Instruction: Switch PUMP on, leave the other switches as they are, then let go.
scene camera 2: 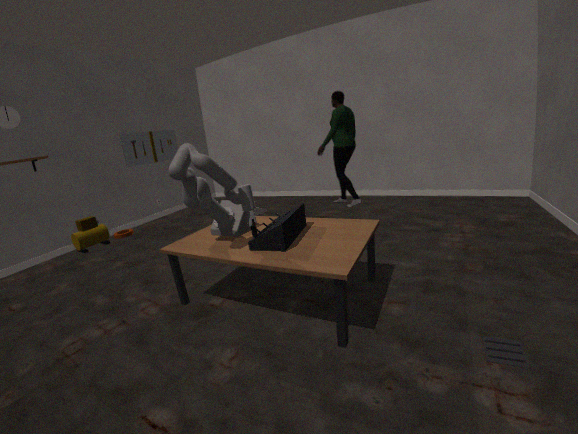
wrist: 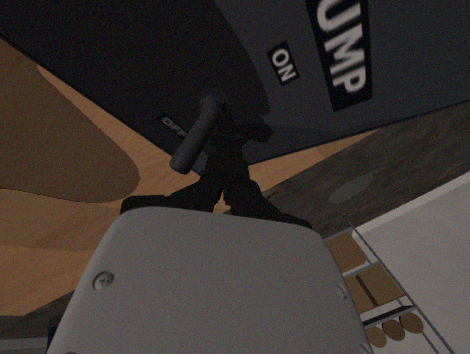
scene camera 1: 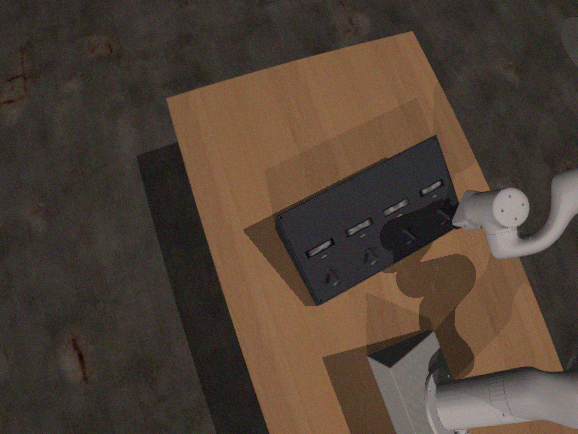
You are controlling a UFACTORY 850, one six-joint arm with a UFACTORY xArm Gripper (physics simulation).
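Note:
The dark switch panel (scene camera 1: 345,206) (scene camera 2: 291,227) stands sloped on the table. In the wrist view, the PUMP label (wrist: 345,55) is at upper right, with the ON label (wrist: 283,63) and the partly hidden OFF label (wrist: 172,126) on either side of the lever's base. The PUMP lever (wrist: 195,139) tilts towards OFF. My gripper (wrist: 225,155) (scene camera 2: 254,230) is shut and empty, its fingers together beside the lever on the side away from OFF. Whether they touch the lever is unclear. Three other levers (scene camera 1: 409,236) (scene camera 1: 371,256) (scene camera 1: 332,276) stand along the panel; their labels are unreadable.
The wooden table (scene camera 1: 240,125) (scene camera 2: 330,255) carries the panel and the arm's grey base block (scene camera 1: 400,375). The gripper is at the panel's right end in scene camera 1, near the table's edge. A person in green (scene camera 2: 343,125) is in the background.

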